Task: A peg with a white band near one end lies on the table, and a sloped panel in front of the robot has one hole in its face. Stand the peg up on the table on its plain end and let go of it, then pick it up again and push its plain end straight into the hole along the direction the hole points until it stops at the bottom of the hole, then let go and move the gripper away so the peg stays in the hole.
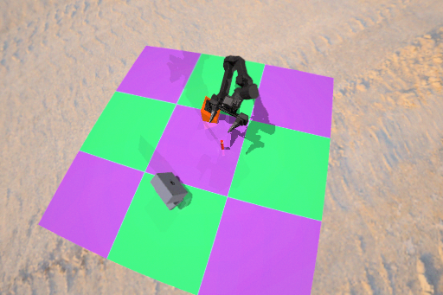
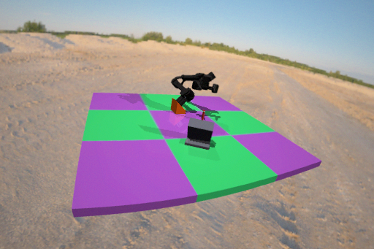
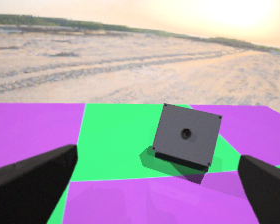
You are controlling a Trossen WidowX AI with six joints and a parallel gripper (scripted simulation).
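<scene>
The peg is 16 cm below my gripper tip and 1 cm behind it. From my gripper tip the other things lie so: grey sloped panel (25 cm ahead, 19 cm to the right, 15 cm below).
</scene>
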